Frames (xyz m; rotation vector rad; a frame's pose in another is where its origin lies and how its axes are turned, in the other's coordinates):
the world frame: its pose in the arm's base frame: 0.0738 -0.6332 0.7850 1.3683 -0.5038 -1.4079
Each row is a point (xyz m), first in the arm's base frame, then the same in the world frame.
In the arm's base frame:
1: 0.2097 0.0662 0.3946
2: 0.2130 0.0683 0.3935
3: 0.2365 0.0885 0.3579
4: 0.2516 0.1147 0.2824
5: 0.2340 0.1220 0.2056
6: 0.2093 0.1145 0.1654
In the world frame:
1: -0.3993 -0.5276 -0.4714
2: -0.3999 -0.5280 -0.4754
3: -0.3962 -0.5566 -0.5128
4: -0.3814 -0.6245 -0.5550
5: -0.3568 -0.6995 -0.5613
6: -0.3375 -0.7406 -0.5467

